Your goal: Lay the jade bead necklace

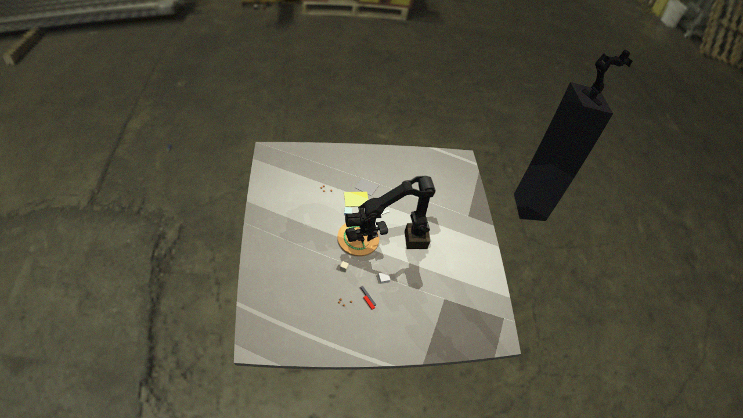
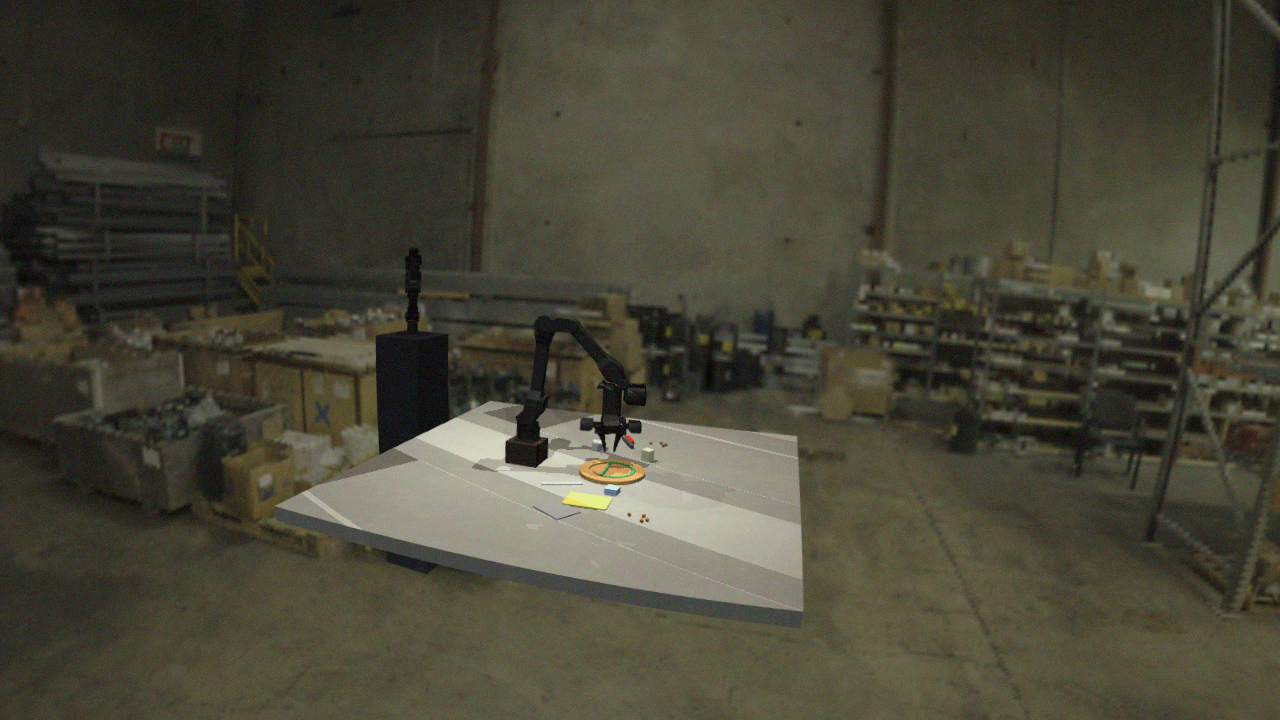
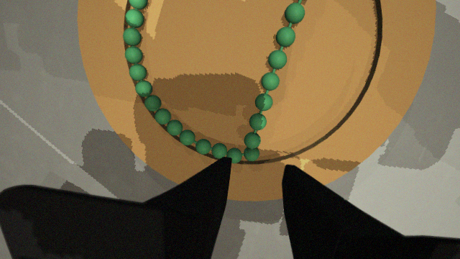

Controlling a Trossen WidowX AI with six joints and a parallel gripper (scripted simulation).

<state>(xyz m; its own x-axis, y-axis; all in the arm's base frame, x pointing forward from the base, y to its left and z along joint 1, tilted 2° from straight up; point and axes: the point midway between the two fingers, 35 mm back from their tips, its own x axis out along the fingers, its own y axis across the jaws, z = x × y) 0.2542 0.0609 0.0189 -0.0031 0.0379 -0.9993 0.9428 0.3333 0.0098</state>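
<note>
Right now the blue block is 8 cm ahead of my gripper tip, 20 cm to the right of it and 4 cm below it. Round my gripper tip: red-handled tool: 3 cm behind, 28 cm to the left, 5 cm below; white strip: 7 cm behind, 20 cm to the right, 5 cm below; cream cube: 9 cm ahead, 13 cm to the left, 3 cm below.
</note>
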